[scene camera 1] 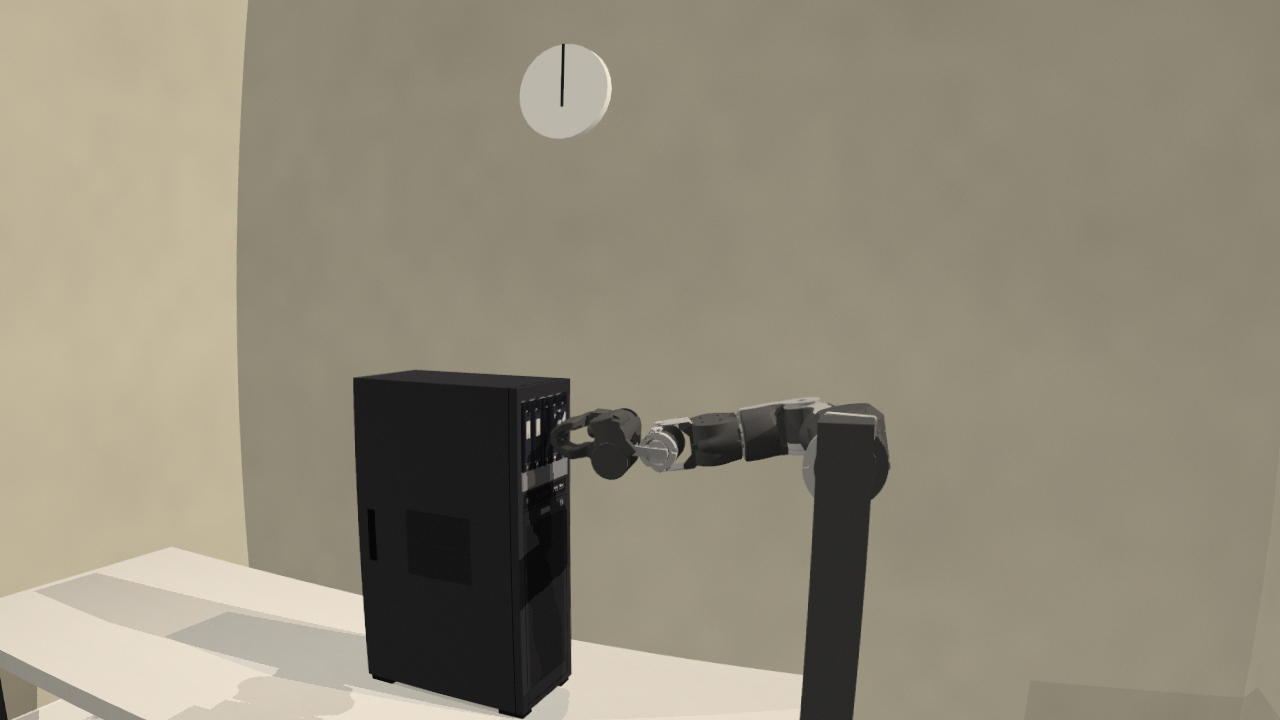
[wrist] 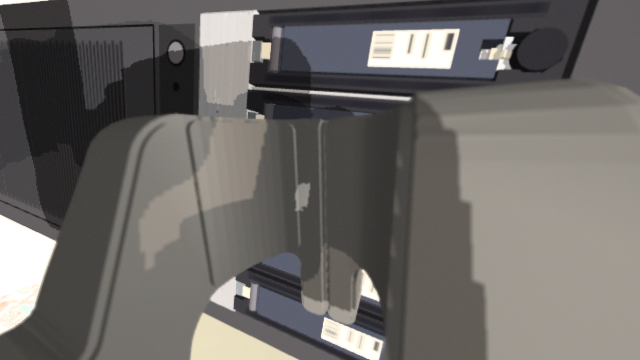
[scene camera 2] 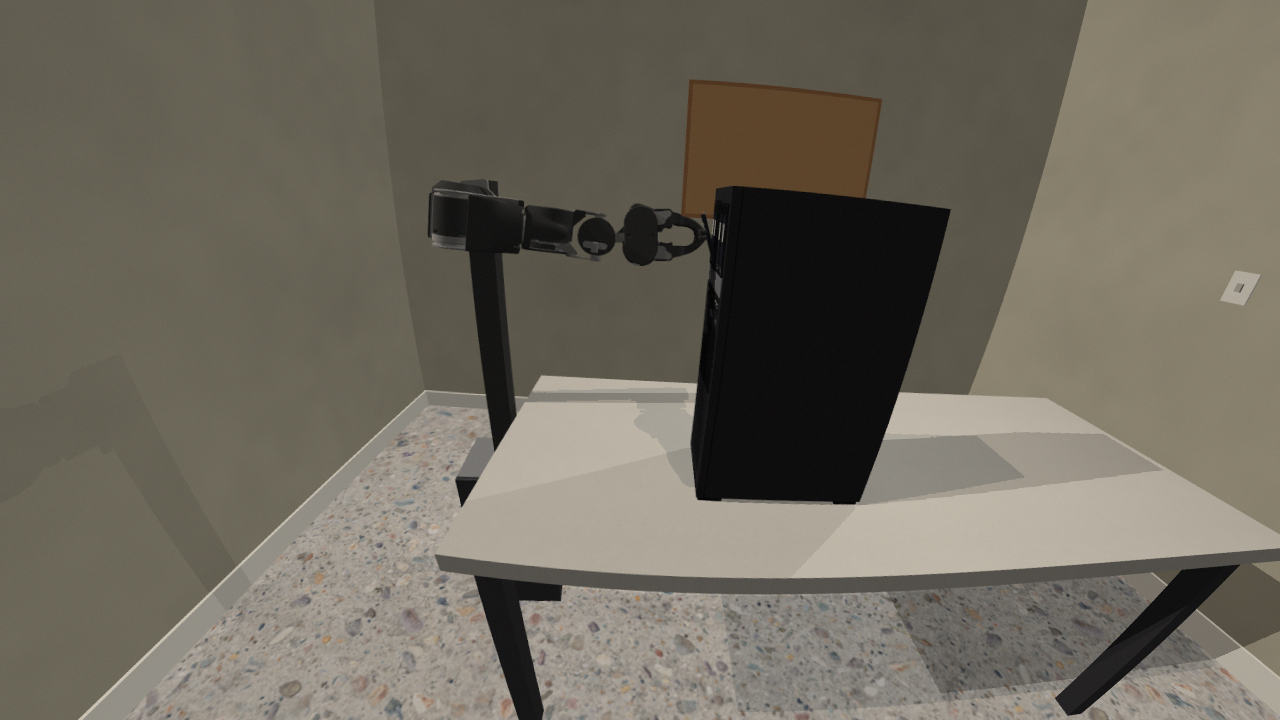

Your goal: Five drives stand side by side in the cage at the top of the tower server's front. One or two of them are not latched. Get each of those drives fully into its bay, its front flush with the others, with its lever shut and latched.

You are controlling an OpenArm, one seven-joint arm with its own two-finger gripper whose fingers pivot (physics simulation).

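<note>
The black tower server stands upright, its drive cage facing my arm. In the wrist view a drive at the top edge sits in its bay with its lever flat. Another drive with a white label shows through the gap below my fingers. In scene camera 2 a thin dark lever leans out slightly from the cage front, its top end away from it. My gripper is shut and empty, its tips at this lever, seemingly touching it. The fingers hide the middle drives and this lever in the wrist view.
The server stands on the white table. The arm's dark post stands in front of the server. A silver strip borders the cage, with the power button beyond it.
</note>
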